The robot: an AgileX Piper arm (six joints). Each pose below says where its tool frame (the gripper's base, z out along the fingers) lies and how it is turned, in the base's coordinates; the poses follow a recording.
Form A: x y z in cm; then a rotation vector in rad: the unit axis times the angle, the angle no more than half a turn.
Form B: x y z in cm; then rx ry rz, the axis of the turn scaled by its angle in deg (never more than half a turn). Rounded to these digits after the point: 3 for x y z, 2 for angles.
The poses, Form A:
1: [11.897, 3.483, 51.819, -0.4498, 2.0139, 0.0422]
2: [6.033, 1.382, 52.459, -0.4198, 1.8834, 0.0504]
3: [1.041, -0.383, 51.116, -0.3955, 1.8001, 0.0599]
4: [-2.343, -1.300, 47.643, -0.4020, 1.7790, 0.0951]
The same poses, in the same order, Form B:
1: [11.897, 3.483, 51.819, -25.77, 115.39, 2.42]
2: [6.033, 1.382, 52.459, -24.05, 107.91, 2.89]
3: [1.041, -0.383, 51.116, -22.66, 103.14, 3.43]
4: [-2.343, -1.300, 47.643, -23.03, 101.93, 5.45]
